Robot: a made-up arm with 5 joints.
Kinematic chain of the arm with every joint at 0, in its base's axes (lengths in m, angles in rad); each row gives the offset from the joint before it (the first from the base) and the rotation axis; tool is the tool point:
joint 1: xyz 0 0 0.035 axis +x
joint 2: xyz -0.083 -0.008 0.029 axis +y
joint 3: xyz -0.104 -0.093 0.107 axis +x
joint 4: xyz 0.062 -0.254 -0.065 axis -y
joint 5: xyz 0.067 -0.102 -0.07 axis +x
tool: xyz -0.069 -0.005 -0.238
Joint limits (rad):
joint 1: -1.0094..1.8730
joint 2: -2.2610..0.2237
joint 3: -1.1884..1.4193
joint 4: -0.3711..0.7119
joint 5: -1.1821..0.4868
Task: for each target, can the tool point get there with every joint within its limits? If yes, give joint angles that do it. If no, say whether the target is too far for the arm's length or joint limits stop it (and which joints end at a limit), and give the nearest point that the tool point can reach.
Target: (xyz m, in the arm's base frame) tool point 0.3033 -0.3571 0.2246
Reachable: yes | joints -0.3167 -1.8409 0.3645 -0.0717 -0.3965
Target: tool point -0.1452 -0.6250 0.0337
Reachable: yes | joints 0.1181 -0.4105 -0.7152 0.0138 -0.0152
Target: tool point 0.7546 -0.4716 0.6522
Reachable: no: too far | nearest point 0.3189 -0.2833 0.4058 | short by 0.535 m
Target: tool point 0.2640 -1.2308 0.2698
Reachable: no: too far | nearest point 0.0835 -0.7484 0.1778 | short by 0.523 m
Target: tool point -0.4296 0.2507 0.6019
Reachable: no: joint limits stop it (at a limit: joint 1, joint 3, joint 4, joint 5) | nearest point -0.4188 0.1628 0.7133 | short by 0.142 m
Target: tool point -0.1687 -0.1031 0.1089
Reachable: no: joint limits stop it (at a limit: joint 2, joint 3, joint 4, joint 5) | nearest point -0.0329 -0.2348 0.2033 | short by 0.211 m
